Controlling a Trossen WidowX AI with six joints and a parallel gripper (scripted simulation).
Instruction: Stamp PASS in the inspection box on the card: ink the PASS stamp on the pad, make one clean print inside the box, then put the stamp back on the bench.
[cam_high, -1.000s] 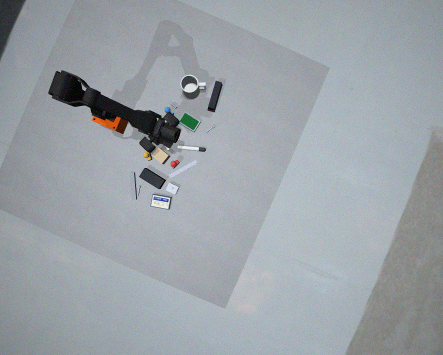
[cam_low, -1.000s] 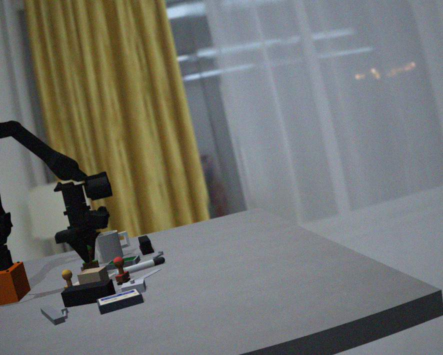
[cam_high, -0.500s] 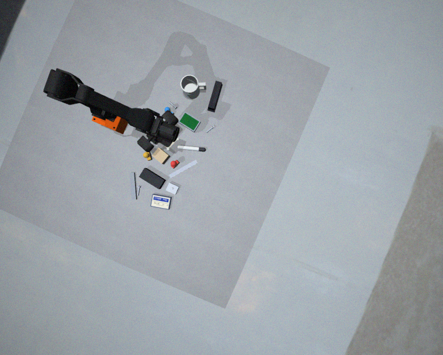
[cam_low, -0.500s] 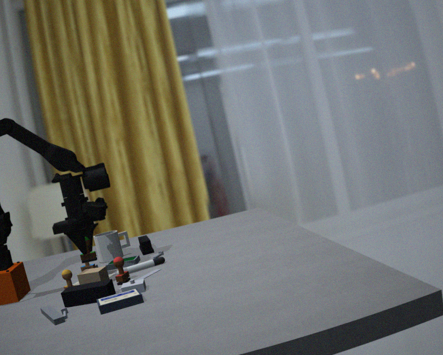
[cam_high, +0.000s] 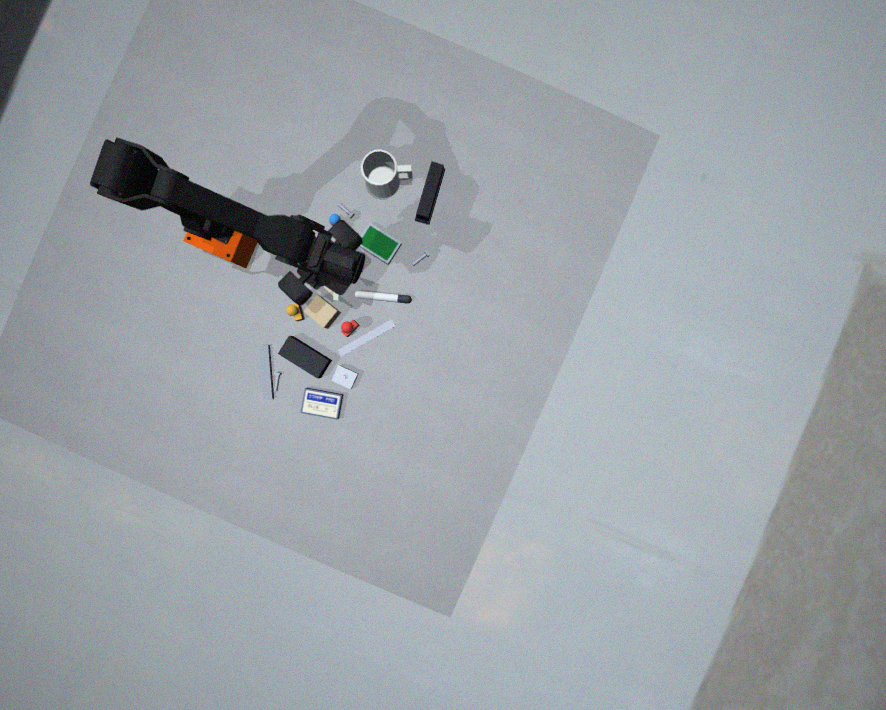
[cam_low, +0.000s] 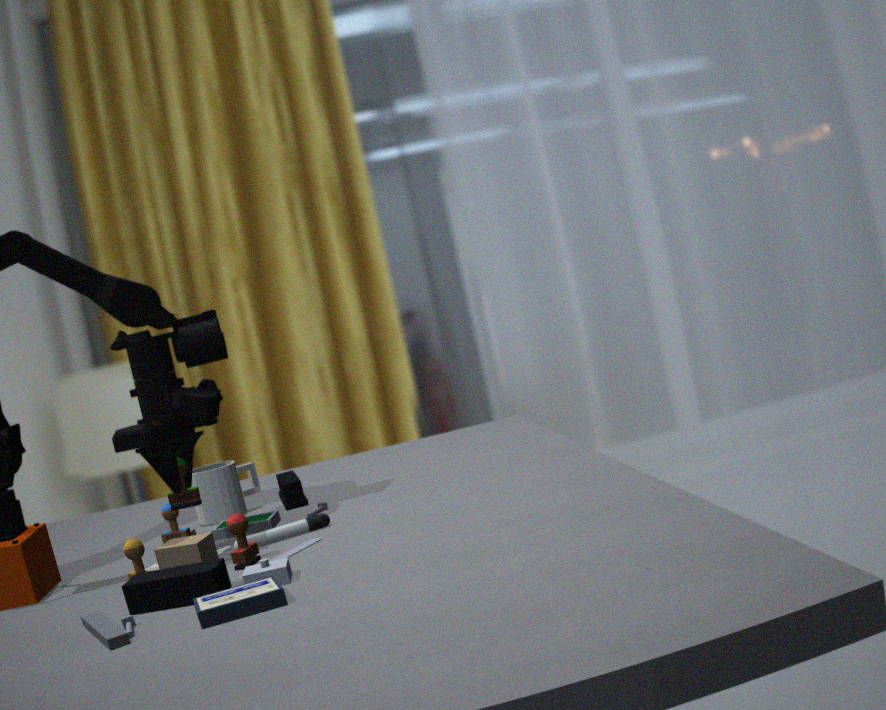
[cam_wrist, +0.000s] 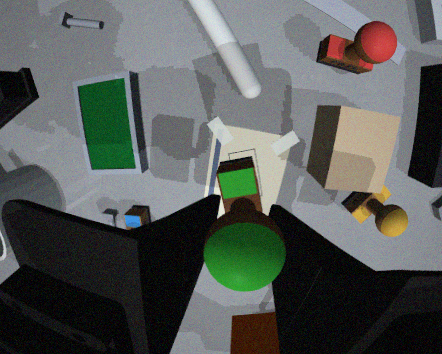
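The marker is 130 mm ahead of my gripper tip, 10 mm to the left of it and 90 mm below it. The rest, counted from my gripper tip: wooden block: 90 mm to the right, 70 mm below; then cream card: 20 mm behind, 100 mm below; then green-knobbed PASS stamp: right at my gripper tip.
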